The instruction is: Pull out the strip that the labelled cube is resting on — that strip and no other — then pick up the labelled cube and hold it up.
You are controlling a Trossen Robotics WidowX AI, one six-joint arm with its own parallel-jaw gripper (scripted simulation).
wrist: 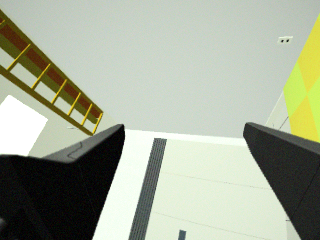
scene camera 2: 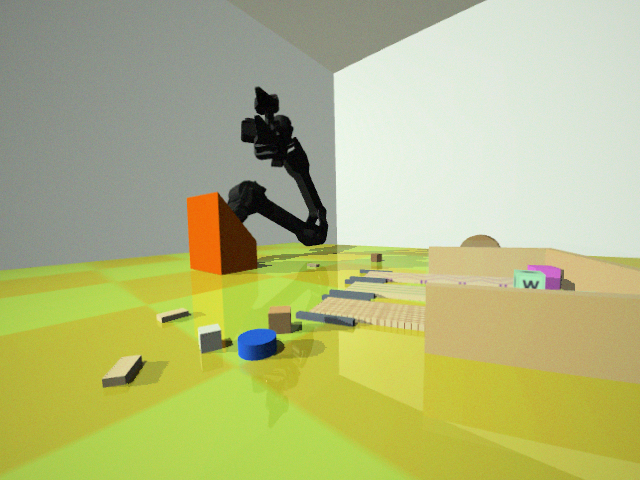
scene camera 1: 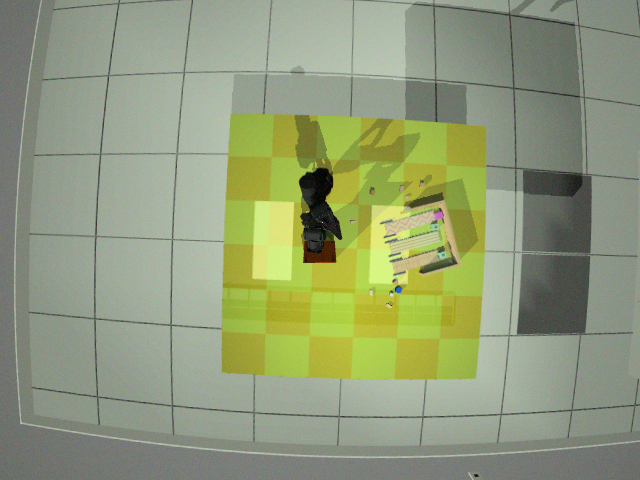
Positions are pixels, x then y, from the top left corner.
The gripper shows in the wrist view (184,129), in scene camera 2 and in scene camera 1. The same spot on the gripper: (scene camera 1: 326,216) is (scene camera 2: 266,105).
